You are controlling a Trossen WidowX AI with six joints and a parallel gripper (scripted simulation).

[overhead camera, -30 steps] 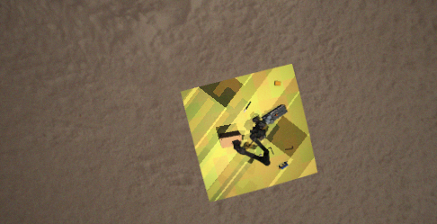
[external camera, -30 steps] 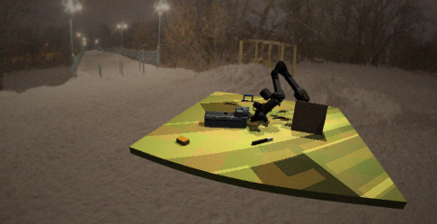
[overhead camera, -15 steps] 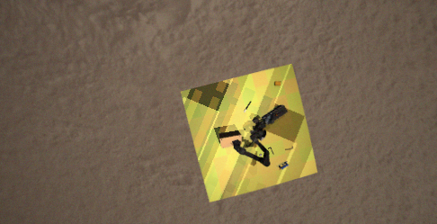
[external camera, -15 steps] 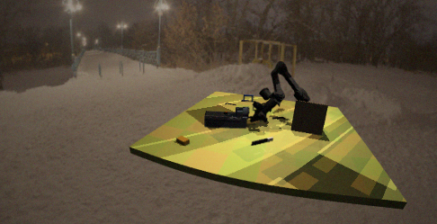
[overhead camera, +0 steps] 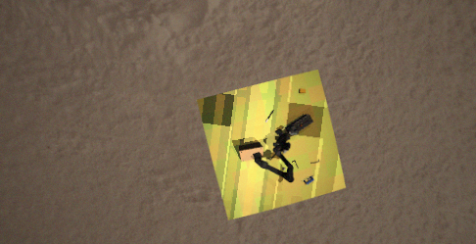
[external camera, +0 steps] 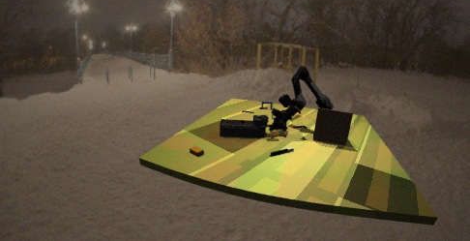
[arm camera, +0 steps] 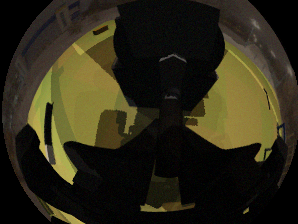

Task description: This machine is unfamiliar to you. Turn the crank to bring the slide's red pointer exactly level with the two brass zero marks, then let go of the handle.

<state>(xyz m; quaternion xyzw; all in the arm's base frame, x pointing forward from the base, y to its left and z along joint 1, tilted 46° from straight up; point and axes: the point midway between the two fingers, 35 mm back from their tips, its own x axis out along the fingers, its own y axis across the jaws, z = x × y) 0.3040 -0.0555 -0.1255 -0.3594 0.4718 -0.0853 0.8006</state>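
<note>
My gripper tip is 3 cm below the crank handle and 2 cm past it. Round my gripper tip: black stick (21 cm to the left, 10 cm behind, 2 cm below); red pointer (16 cm ahead, 5 cm above, 3 cm to the left); grey block (14 cm to the right, 7 cm behind).
</note>
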